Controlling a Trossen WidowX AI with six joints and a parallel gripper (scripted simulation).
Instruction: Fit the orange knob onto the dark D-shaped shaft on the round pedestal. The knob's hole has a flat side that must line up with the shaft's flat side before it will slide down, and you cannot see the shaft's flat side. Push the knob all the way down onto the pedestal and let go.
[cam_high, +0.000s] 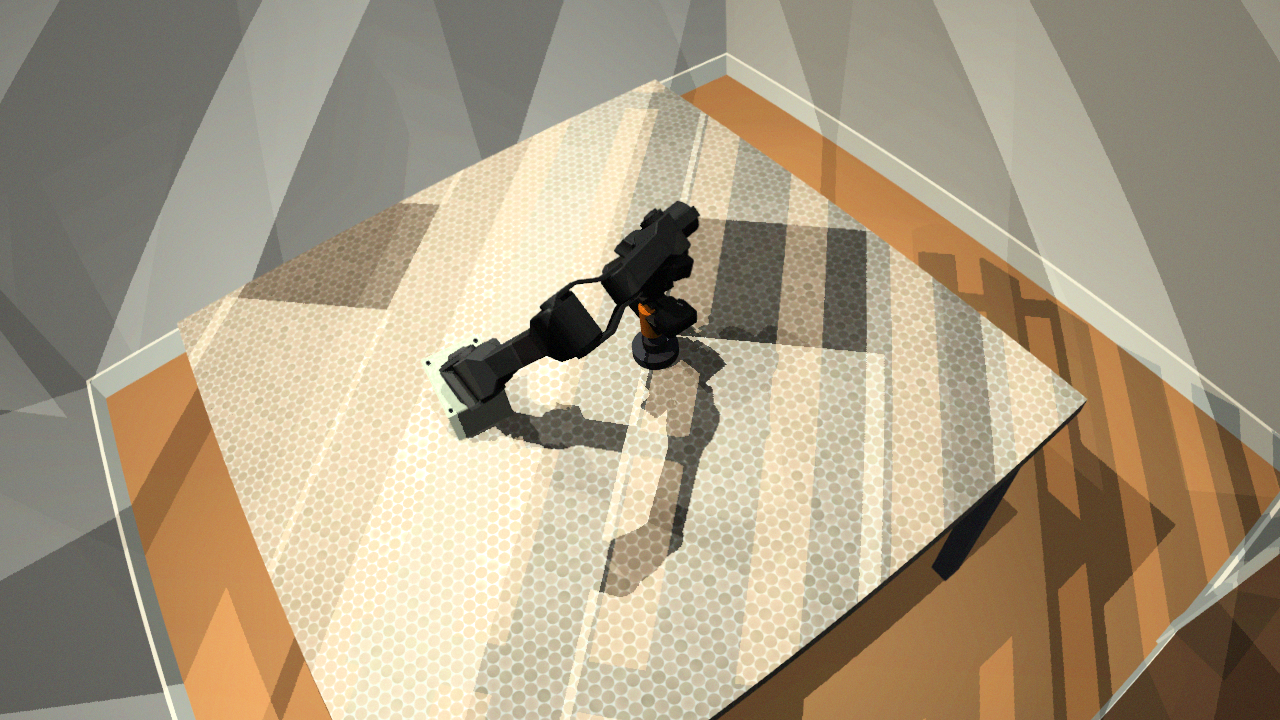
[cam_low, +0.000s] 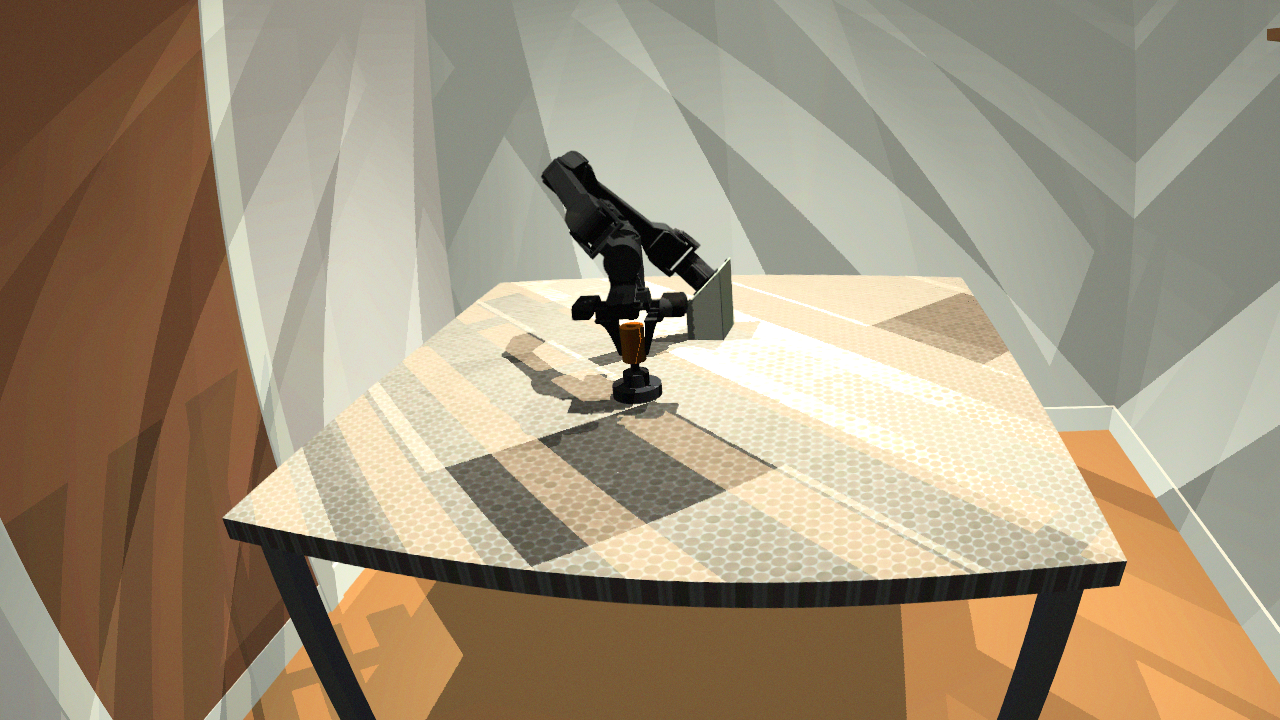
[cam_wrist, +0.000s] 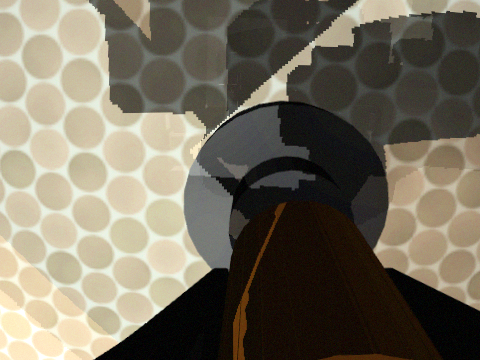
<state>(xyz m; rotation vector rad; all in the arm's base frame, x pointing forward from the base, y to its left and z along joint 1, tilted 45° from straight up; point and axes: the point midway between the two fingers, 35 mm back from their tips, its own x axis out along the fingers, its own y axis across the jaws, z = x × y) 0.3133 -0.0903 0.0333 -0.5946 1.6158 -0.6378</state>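
My gripper tip is now 20 mm below the orange knob. The rest, counted from my gripper tip: dark round pedestal 40 mm below.
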